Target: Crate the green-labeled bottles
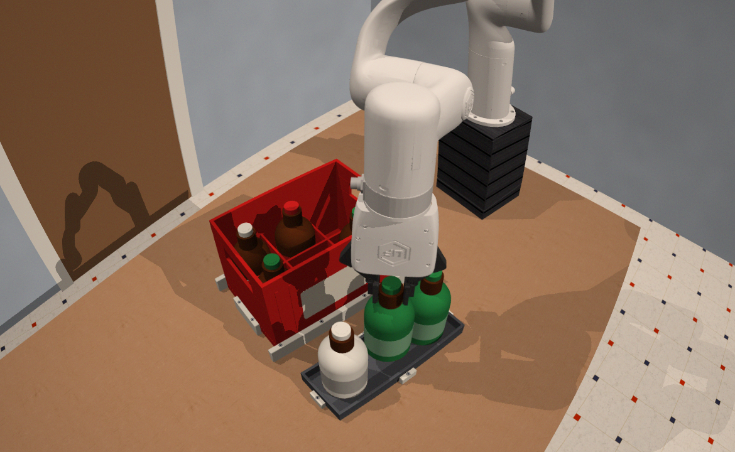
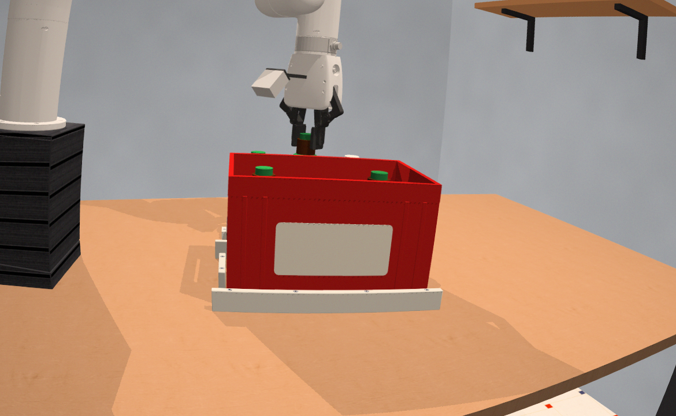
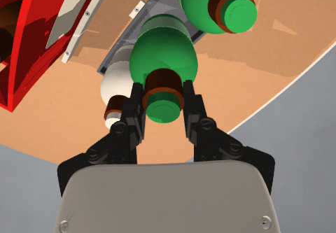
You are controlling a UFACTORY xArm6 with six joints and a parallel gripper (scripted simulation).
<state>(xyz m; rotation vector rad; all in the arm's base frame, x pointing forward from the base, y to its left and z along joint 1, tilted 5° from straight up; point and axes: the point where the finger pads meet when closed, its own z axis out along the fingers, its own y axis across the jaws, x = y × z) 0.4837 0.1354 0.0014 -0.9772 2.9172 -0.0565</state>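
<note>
My gripper is now 11 cm above the white-labeled bottle, 8 cm short of it and 2 cm to the left of it. Also, from my hand: dark tray (18 cm below); then green bottle (11 cm below, 9 cm behind, 1 cm to the left); then crate (21 cm to the right, 11 cm below, 3 cm behind).
</note>
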